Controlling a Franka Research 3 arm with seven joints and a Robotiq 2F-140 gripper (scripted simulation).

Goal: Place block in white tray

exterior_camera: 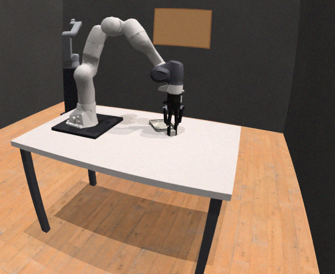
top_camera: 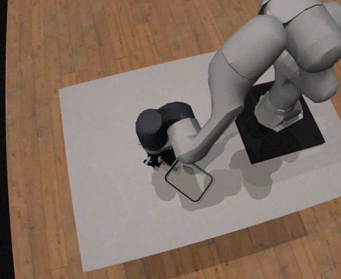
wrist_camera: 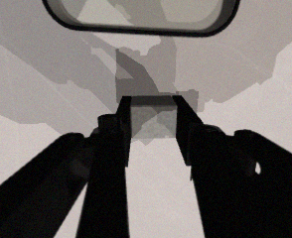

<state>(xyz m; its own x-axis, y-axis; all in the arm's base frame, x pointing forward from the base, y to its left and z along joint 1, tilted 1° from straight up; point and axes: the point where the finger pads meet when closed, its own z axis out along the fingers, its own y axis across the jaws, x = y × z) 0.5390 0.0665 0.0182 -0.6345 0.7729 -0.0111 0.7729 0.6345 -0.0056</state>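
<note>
Now: the white tray 11 cm to the left of my hand, 10 cm behind it and 2 cm below it. The rest, counted from my hand: grey block (2 cm below).
</note>
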